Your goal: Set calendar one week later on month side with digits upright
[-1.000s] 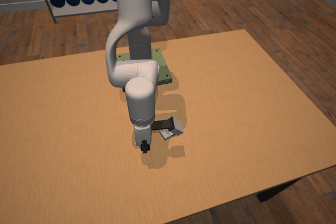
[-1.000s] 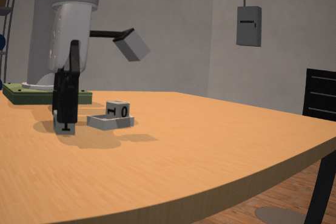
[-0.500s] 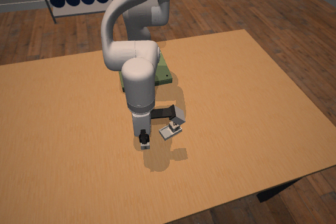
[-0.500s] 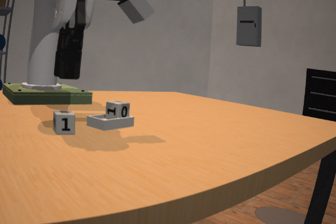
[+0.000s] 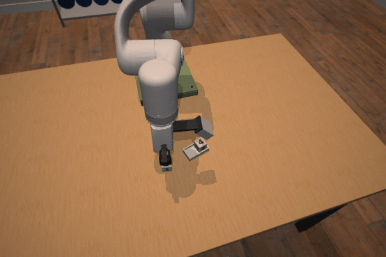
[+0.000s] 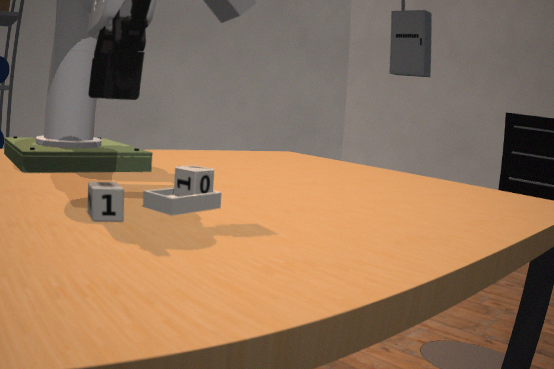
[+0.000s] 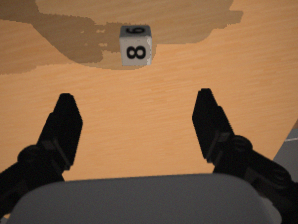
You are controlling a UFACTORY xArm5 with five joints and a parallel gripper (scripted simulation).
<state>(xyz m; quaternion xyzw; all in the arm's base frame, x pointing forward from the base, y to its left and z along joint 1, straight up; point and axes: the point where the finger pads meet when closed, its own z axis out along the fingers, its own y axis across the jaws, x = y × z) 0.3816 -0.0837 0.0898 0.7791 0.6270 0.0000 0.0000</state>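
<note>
My hand is 10 cm above the digit cube. Round my hand: tray (3 cm behind, 11 cm to the left, 11 cm below).
</note>
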